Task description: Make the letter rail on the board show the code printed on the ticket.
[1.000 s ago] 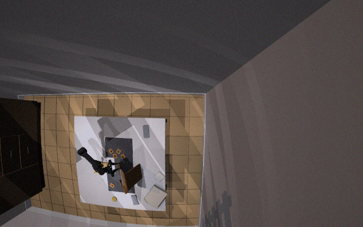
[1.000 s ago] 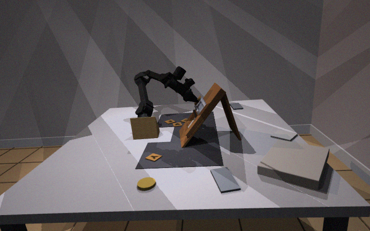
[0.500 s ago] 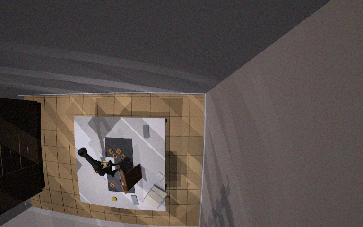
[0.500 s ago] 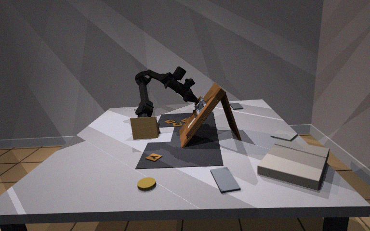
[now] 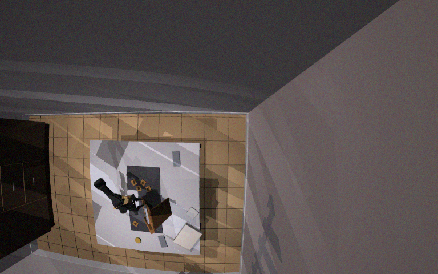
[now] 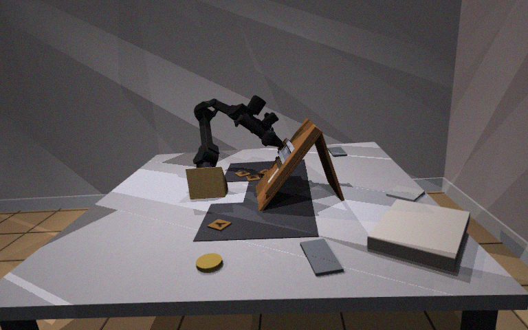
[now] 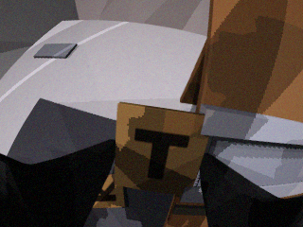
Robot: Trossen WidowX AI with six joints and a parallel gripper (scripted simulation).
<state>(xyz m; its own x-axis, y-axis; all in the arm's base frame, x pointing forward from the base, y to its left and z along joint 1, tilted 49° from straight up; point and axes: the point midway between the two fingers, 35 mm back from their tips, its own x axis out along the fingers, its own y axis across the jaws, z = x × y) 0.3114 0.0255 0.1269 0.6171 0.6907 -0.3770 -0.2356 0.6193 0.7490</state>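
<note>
Now: the white ticket 17 cm to the right of my gripper tip, 8 cm below it and 1 cm behind it. Also, from my gripper tip: letter tile right at my gripper tip; pale slab 46 cm ahead, 16 cm below, 13 cm to the right; dark mat 17 cm below, 12 cm behind, 9 cm to the right.
</note>
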